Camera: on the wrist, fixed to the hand. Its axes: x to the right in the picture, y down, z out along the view.
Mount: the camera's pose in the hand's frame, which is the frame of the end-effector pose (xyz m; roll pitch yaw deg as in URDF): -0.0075 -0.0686 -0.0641 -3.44 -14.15 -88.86
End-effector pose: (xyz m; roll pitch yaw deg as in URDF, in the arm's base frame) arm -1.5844 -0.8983 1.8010 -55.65 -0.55 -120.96
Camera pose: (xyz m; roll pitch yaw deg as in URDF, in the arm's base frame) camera -1.6590 -0.8446 1.8214 -4.57 -69.80 150.75
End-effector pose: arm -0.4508 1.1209 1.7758 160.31 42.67 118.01
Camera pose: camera -0.5362 1.0978 1.8083 -135.52 24.99 -128.37
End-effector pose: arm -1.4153 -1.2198 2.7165 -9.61 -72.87 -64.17
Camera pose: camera -1.4652 -1.2965 2.6941 71.05 -7.88 -176.69
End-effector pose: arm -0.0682 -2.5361 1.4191 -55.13 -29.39 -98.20
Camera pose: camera -0.1568 -2.5070 1.4325 53.86 -55.52 120.46
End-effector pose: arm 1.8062 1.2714 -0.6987 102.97 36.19 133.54
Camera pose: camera 1.7753 1.1909 -0.7366 -91.50 54.90 -44.40
